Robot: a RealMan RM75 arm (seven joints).
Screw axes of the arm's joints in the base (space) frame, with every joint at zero. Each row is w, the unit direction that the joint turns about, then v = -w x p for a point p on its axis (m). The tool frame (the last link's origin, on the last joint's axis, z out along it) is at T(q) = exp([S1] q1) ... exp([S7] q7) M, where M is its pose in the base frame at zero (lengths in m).
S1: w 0 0 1 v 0 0 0
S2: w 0 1 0 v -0.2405 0 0
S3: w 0 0 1 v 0 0 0
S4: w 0 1 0 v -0.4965 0 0
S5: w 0 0 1 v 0 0 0
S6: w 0 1 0 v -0.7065 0 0
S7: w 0 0 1 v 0 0 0
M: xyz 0 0 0.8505 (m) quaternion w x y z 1 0 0 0
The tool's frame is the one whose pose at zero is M.
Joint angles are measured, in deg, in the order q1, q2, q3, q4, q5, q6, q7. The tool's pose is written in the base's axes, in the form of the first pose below.
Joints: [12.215, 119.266, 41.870, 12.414, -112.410, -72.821, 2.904]
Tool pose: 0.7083 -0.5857 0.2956 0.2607 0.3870 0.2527 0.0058
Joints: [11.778, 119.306, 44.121, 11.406, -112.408, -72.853, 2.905]
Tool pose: 0.7228 -0.5700 0.3002 0.2503 0.3955 0.2478 0.0129
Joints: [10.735, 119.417, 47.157, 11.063, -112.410, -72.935, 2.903]
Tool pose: 0.7401 -0.5458 0.3099 0.2416 0.4048 0.2394 0.0202
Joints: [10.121, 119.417, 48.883, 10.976, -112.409, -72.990, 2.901]
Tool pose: 0.7497 -0.5316 0.3150 0.2370 0.4100 0.2344 0.0246
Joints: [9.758, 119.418, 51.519, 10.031, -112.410, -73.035, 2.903]
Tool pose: 0.7643 -0.5124 0.3194 0.2265 0.4183 0.2283 0.0324
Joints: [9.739, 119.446, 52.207, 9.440, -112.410, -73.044, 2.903]
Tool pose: 0.7684 -0.5080 0.3201 0.2214 0.4211 0.2261 0.0346
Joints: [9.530, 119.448, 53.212, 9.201, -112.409, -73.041, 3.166]
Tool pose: 0.7731 -0.4995 0.3235 0.2195 0.4241 0.2233 0.0372
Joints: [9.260, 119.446, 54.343, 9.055, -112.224, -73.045, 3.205]
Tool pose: 0.7793 -0.4889 0.3268 0.2163 0.4275 0.2200 0.0403
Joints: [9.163, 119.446, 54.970, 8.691, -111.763, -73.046, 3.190]
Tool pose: 0.7845 -0.4810 0.3290 0.2120 0.4305 0.2173 0.0429
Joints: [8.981, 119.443, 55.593, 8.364, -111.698, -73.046, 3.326]
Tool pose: 0.7880 -0.4753 0.3311 0.2087 0.4332 0.2144 0.0449
